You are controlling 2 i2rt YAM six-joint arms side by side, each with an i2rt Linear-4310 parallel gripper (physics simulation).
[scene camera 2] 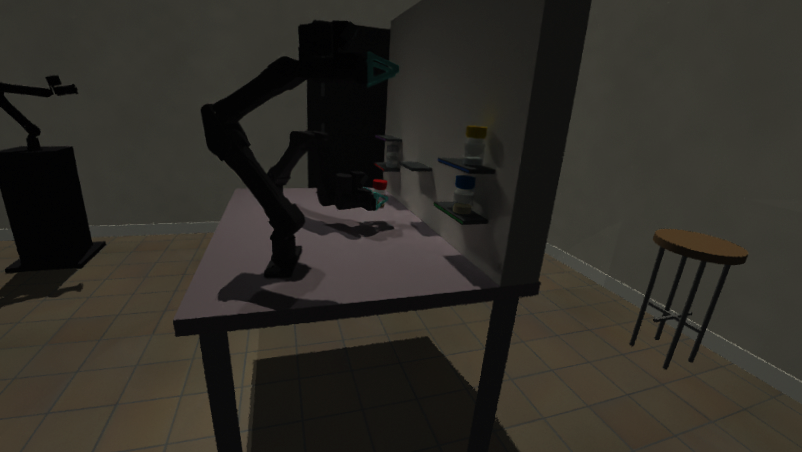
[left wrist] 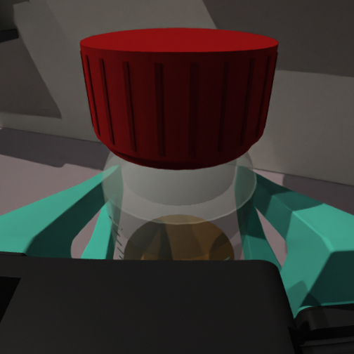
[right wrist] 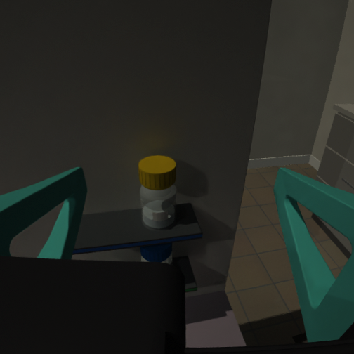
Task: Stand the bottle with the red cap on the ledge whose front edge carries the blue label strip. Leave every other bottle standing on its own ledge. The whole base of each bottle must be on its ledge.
Labels:
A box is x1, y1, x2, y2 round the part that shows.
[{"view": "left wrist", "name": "my left gripper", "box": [0, 172, 353, 353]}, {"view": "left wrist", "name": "red-capped bottle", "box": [79, 27, 277, 259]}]

